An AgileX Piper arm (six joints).
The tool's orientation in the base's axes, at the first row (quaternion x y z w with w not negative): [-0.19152, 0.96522, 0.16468, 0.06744]
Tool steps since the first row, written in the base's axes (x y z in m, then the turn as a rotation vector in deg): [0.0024, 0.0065, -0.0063, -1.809, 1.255, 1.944]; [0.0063, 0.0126, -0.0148, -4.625, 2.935, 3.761]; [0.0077, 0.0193, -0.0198, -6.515, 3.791, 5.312]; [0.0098, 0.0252, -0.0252, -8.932, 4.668, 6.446]
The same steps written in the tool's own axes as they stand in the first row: [-0.0032, 0.0029, 0.0083, 0.848, 2.372, -1.511]; [-0.0073, 0.0042, 0.0186, 2.497, 5.472, -2.824]; [-0.0099, 0.0080, 0.0257, 3.634, 7.412, -4.110]; [-0.0129, 0.0108, 0.0329, 5.328, 9.456, -5.033]
